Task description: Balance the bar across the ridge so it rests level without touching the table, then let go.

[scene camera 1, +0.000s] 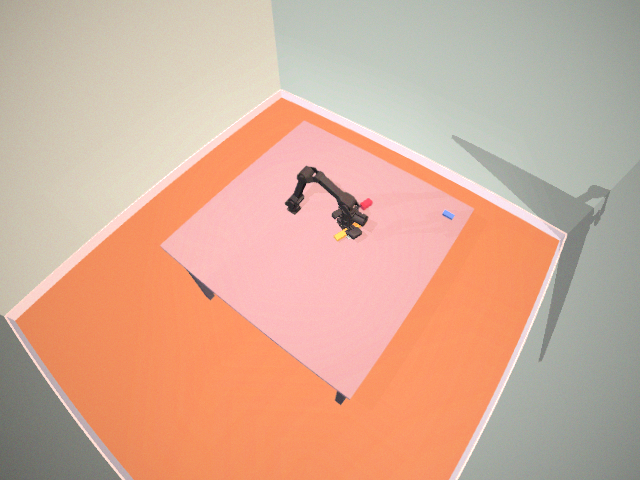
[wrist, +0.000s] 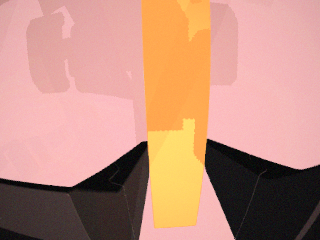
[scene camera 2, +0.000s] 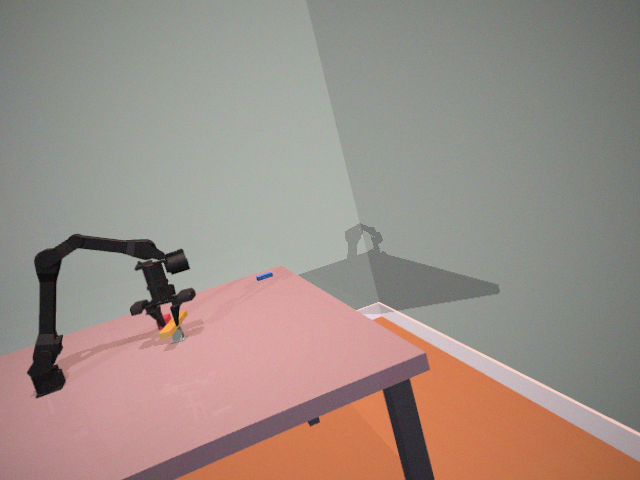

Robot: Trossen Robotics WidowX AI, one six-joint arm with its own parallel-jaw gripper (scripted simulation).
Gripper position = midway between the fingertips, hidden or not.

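Note:
A yellow-orange bar (wrist: 176,48) is there in the wrist view. And then there is my gripper (scene camera 2: 171,327), which I also find at (wrist: 175,146).

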